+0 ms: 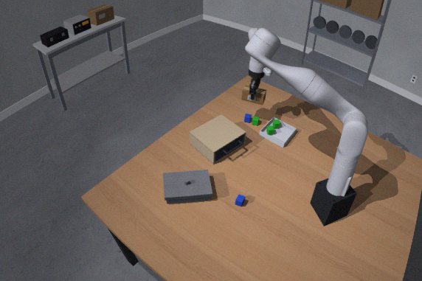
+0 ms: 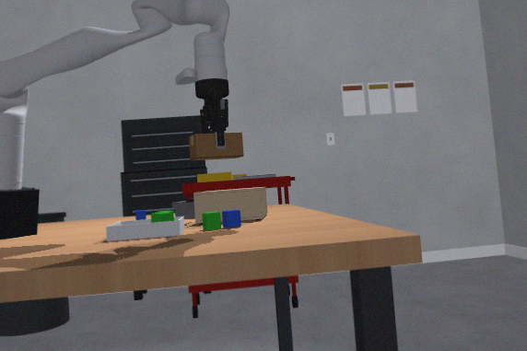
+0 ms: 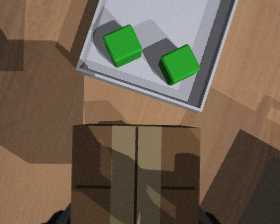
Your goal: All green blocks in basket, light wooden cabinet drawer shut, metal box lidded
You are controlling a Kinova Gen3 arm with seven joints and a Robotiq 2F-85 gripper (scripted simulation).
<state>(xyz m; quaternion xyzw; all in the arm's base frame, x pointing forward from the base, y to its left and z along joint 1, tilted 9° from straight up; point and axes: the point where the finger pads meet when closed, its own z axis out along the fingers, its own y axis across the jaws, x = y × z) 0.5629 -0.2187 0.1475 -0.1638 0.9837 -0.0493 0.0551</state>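
My gripper is now 10 mm short of the drawer, 240 mm to the right of it and 150 mm above it. From my hand the other things lie so: cardboard box right at my hand; white basket 160 mm behind, 30 mm to the right, 170 mm below; light wooden cabinet 20 mm ahead, 240 mm to the left, 150 mm below.
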